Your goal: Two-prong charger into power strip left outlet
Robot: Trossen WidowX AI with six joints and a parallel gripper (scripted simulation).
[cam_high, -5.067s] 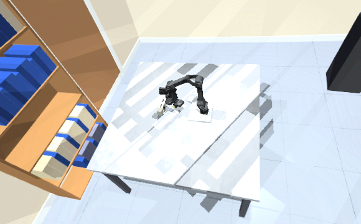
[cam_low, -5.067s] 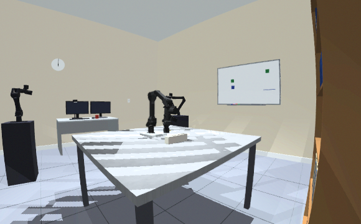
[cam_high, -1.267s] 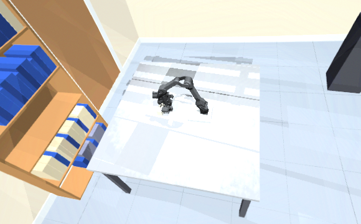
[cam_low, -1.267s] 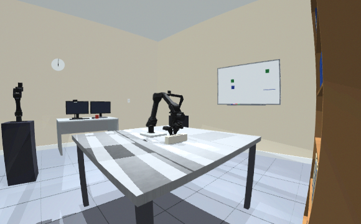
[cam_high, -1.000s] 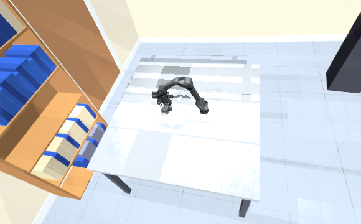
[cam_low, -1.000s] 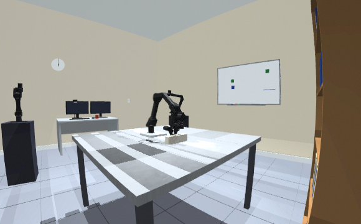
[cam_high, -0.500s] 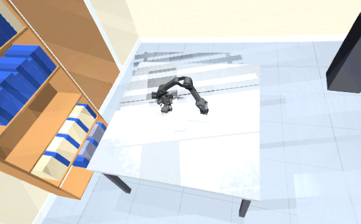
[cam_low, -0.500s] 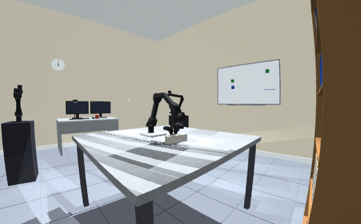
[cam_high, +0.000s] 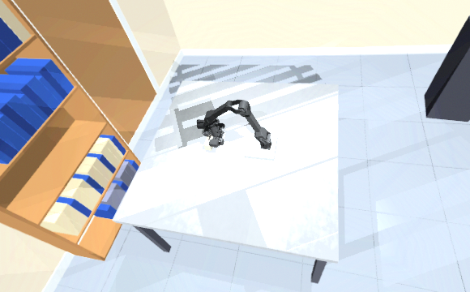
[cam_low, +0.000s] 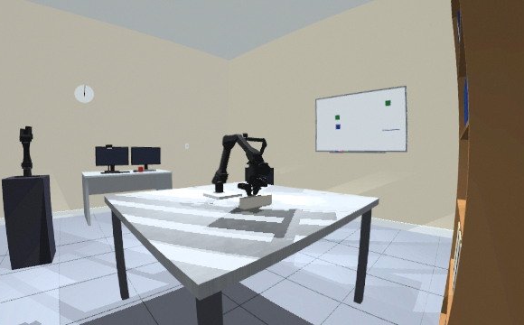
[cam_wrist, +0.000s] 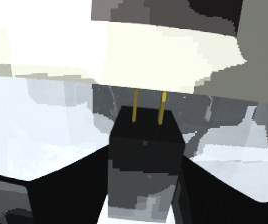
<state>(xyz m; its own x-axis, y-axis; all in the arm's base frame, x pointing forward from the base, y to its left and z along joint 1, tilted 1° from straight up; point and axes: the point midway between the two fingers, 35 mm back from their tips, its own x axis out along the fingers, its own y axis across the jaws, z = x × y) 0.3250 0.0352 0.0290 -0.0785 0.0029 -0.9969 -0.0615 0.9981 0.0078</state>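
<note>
Right now the black two-prong charger is 20 mm ahead of my gripper tip and 10 mm above it.
</note>
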